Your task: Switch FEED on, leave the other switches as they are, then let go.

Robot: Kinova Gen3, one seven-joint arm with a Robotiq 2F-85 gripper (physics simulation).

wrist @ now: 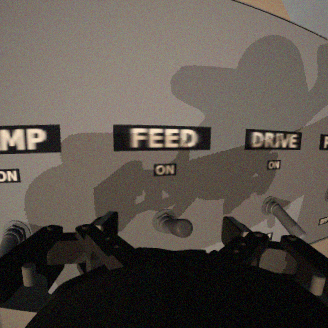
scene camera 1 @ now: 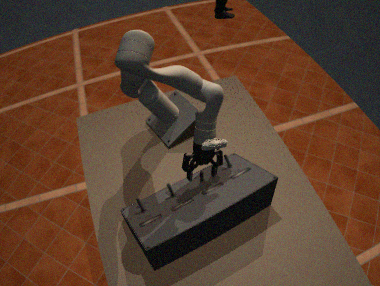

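Where they show: gripper, fingertip midpoint: [wrist: 169, 225] [scene camera 1: 201, 178]; arm's base, origin of the base link: [scene camera 1: 169, 114].
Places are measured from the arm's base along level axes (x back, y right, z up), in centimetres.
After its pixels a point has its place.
The FEED switch lever [wrist: 181, 227] @[z 7.9, x -39.5, y 7.0 cm] [scene camera 1: 201, 177] @[z 5.4, x -39.9, y 7.6 cm] stands up from the panel below its ON label [wrist: 165, 169] @[z 5.0, x -44.1, y 7.2 cm]. In the wrist view it points almost at the camera, its tip slightly lower than its base. Its OFF label does not show there. My gripper [wrist: 169, 225] @[z 4.3, x -39.5, y 7.3 cm] [scene camera 1: 202, 175] @[z 4.3, x -39.5, y 7.3 cm] is open, with one finger on each side of the FEED lever and gaps on both sides. The DRIVE lever [wrist: 286, 218] @[z 5.4, x -38.7, y 18.9 cm] [scene camera 1: 170, 190] @[z 5.2, x -38.9, y 19.5 cm] slants down, away from its ON label. The LAMP lever [wrist: 13, 237] @[z 4.3, x -39.5, y -4.4 cm] [scene camera 1: 228, 161] @[z 5.1, x -38.7, y -4.7 cm] is partly hidden by the gripper in the wrist view.
The dark switch box [scene camera 1: 215, 225] @[z 4.3, x -58.6, y 13.4 cm] stands on the table [scene camera 1: 320, 250] @[z -6.2, x -85.0, y -15.9 cm] in front of the arm's base. The PUMP lever [scene camera 1: 140, 205] @[z 5.2, x -39.2, y 31.4 cm] is at the box's left end in the scene view. The LAMP and DRIVE levers stand close outside the fingers. Someone's feet [scene camera 1: 224, 14] show far behind.
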